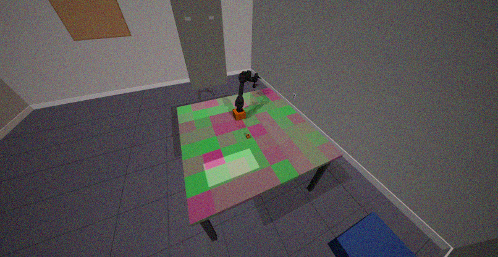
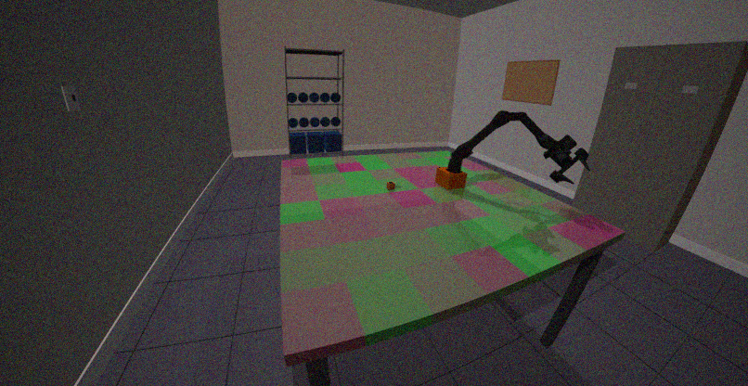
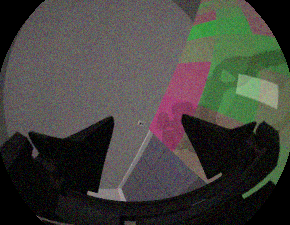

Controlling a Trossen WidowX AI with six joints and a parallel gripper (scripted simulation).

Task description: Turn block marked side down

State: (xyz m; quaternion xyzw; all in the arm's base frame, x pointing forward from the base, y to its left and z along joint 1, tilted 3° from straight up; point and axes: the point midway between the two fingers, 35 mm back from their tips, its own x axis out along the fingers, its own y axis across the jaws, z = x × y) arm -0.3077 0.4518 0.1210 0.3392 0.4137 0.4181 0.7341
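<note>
The orange block lies 63 cm ahead of my gripper tip, 57 cm to the right of it and 15 cm below it.
</note>
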